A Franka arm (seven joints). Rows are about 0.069 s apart.
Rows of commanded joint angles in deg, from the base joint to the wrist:
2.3 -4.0 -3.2 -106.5 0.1 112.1 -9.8
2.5 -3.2 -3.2 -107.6 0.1 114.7 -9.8
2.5 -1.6 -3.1 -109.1 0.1 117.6 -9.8
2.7 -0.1 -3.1 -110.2 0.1 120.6 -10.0
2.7 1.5 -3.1 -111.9 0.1 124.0 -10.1
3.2 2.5 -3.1 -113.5 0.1 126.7 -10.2
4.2 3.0 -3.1 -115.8 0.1 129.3 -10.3
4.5 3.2 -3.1 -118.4 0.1 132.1 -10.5
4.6 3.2 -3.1 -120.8 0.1 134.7 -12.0
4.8 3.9 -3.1 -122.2 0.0 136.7 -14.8
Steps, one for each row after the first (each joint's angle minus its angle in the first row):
0.2 0.8 0.0 -1.1 0.0 2.6 0.0
0.2 2.4 0.1 -2.6 0.0 5.5 0.0
0.4 3.9 0.1 -3.7 0.0 8.5 -0.2
0.4 5.5 0.1 -5.4 0.0 11.9 -0.3
0.9 6.5 0.1 -7.0 0.0 14.6 -0.4
1.9 7.0 0.1 -9.3 0.0 17.2 -0.5
2.2 7.2 0.1 -11.9 0.0 20.0 -0.7
2.3 7.2 0.1 -14.3 0.0 22.6 -2.2
2.5 7.9 0.1 -15.7 -0.1 24.6 -5.0

